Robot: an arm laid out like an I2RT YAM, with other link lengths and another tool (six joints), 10 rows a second.
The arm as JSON. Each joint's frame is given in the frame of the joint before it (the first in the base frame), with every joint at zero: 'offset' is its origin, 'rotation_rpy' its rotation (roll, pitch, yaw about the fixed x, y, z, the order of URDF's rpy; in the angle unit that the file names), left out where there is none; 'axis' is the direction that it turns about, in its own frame. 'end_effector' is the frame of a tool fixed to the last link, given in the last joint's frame.
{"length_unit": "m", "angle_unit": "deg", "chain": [
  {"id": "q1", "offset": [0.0, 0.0, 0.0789], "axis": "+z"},
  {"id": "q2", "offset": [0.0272, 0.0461, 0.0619], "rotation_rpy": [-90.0, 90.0, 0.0], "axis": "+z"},
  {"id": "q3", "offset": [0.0, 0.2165, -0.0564], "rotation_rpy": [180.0, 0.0, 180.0], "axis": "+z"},
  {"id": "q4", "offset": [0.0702, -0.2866, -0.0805], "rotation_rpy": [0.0, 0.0, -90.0], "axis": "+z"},
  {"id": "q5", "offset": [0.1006, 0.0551, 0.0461], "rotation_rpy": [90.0, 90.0, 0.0], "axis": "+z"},
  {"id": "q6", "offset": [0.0, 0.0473, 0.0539], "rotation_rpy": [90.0, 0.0, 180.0], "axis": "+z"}
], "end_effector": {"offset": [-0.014, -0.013, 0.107], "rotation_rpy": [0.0, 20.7, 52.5]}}
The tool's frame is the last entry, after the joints.
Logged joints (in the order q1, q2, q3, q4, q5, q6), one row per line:
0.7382 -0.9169 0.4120 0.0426 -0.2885 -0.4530
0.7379 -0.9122 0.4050 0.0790 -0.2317 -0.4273
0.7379 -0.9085 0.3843 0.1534 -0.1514 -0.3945
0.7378 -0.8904 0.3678 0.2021 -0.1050 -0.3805
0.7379 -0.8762 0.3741 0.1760 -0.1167 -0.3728
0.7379 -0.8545 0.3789 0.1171 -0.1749 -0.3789
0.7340 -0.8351 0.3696 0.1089 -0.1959 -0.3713
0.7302 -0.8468 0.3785 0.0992 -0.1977 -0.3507
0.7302 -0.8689 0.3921 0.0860 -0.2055 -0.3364
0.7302 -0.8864 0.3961 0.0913 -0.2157 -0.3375
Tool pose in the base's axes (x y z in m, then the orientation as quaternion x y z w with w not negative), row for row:
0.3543 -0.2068 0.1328 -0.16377 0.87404 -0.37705 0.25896
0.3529 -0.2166 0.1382 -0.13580 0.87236 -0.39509 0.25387
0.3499 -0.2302 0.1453 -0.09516 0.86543 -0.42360 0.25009
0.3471 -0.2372 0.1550 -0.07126 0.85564 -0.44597 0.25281
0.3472 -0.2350 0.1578 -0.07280 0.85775 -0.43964 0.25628
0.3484 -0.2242 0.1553 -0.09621 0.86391 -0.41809 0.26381
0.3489 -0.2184 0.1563 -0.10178 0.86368 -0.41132 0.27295
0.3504 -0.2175 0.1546 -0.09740 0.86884 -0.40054 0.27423
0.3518 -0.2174 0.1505 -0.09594 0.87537 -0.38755 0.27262
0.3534 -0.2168 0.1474 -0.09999 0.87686 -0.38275 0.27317
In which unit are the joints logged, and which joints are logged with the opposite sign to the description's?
The joints are logged in radians. Opposite sign: q1, q2.
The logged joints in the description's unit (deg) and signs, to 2 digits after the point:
-42.30 52.53 23.61 2.44 -16.53 -25.95
-42.28 52.27 23.20 4.53 -13.28 -24.48
-42.28 52.05 22.02 8.79 -8.67 -22.60
-42.27 51.02 21.07 11.58 -6.02 -21.80
-42.28 50.20 21.43 10.08 -6.69 -21.36
-42.28 48.96 21.71 6.71 -10.02 -21.71
-42.06 47.85 21.18 6.24 -11.22 -21.27
-41.84 48.52 21.69 5.68 -11.33 -20.09
-41.84 49.78 22.47 4.93 -11.77 -19.27
-41.84 50.79 22.69 5.23 -12.36 -19.34

